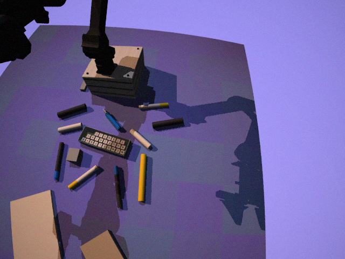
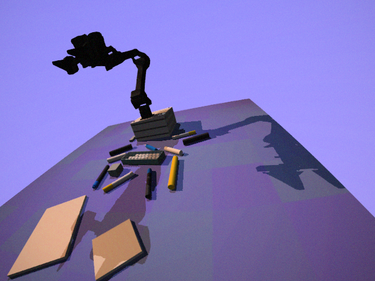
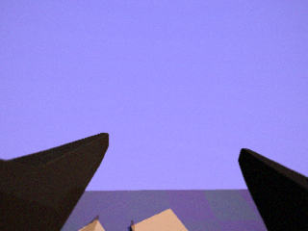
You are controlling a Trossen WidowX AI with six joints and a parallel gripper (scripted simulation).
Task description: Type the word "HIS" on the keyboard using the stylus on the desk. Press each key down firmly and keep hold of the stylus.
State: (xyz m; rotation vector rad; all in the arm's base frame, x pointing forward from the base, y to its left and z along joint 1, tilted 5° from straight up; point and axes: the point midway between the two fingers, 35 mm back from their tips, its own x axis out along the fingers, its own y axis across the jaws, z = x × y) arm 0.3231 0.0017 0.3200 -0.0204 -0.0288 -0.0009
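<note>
My gripper tip is now 200 mm past the blue stylus, 60 mm to the right of it and 450 mm above it. From my gripper tip the other things lie so: small cube: 10 mm behind, 10 mm to the left, 440 mm below; yellow marker: 10 mm behind, 270 mm to the left, 440 mm below.
</note>
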